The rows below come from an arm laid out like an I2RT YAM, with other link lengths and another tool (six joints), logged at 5 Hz.
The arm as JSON. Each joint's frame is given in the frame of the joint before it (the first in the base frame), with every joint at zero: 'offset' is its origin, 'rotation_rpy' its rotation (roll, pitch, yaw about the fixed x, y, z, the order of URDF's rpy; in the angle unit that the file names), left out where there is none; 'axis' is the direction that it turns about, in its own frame. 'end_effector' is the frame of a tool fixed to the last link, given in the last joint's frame.
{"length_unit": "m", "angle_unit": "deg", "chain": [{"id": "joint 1", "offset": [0.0, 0.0, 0.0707], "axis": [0.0, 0.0, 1.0]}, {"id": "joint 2", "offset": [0.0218, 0.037, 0.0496], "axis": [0.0, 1.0, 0.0]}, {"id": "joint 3", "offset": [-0.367, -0.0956, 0.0], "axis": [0.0, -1.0, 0.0]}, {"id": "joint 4", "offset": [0.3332, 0.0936, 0.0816], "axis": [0.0, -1.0, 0.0]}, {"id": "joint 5", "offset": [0.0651, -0.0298, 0.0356], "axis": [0.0, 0.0, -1.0]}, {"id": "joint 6", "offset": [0.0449, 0.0, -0.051], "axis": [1.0, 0.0, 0.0]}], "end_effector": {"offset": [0.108, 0.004, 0.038], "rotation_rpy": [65.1, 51.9, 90.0]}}
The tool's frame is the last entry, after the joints.
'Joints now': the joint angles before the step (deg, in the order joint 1, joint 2, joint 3, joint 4, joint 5, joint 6). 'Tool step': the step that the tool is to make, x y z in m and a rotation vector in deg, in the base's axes. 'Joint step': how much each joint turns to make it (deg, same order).
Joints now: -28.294, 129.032, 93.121, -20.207, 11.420, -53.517
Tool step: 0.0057, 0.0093, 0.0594, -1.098, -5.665, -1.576
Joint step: 1.027, -4.941, -0.011, -0.033, 0.197, 3.148
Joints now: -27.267, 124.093, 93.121, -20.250, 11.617, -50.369
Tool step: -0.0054, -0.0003, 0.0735, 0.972, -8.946, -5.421
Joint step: -0.001, -5.971, -0.004, 0.045, -0.089, 7.495
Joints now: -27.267, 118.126, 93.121, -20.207, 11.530, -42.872
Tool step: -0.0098, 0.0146, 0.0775, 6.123, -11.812, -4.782
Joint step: 0.394, -6.475, -0.015, -0.689, -3.475, 11.649
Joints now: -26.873, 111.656, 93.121, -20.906, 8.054, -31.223
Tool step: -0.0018, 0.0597, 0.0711, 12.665, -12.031, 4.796
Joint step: 2.385, -6.234, -0.008, -1.264, -11.975, 11.804
